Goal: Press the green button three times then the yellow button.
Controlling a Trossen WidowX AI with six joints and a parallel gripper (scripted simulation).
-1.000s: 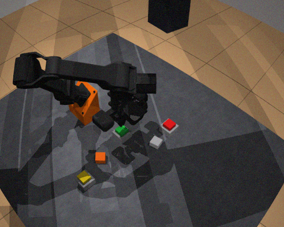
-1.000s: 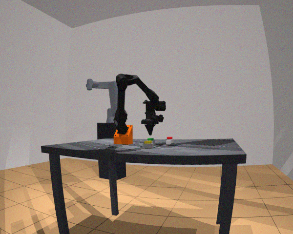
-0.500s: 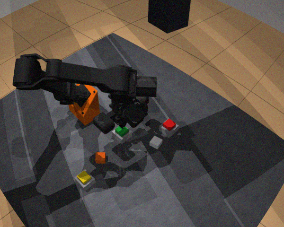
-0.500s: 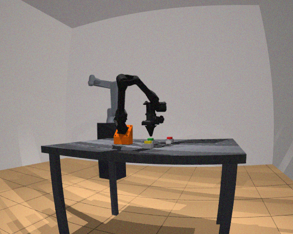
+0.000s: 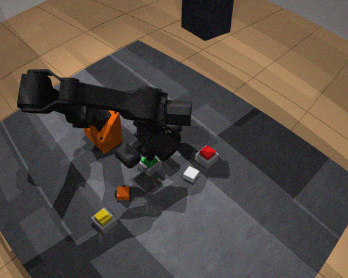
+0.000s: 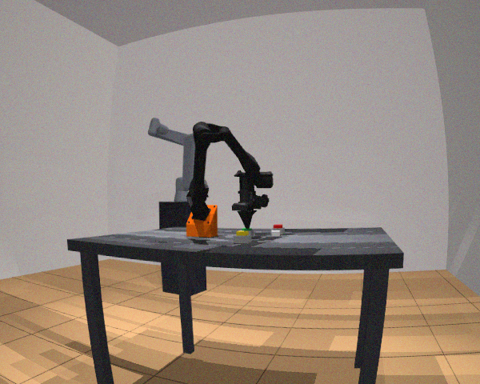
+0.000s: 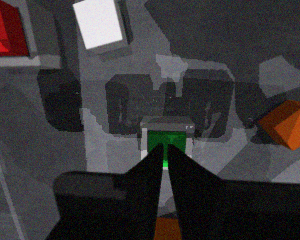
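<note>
My gripper tip is now 1 cm above the green button. Also, from my gripper tip: red button: 7 cm ahead, 14 cm to the left; orange block: 3 cm ahead, 12 cm to the right, 2 cm below; white block: 9 cm ahead, 7 cm to the left, 2 cm below.
</note>
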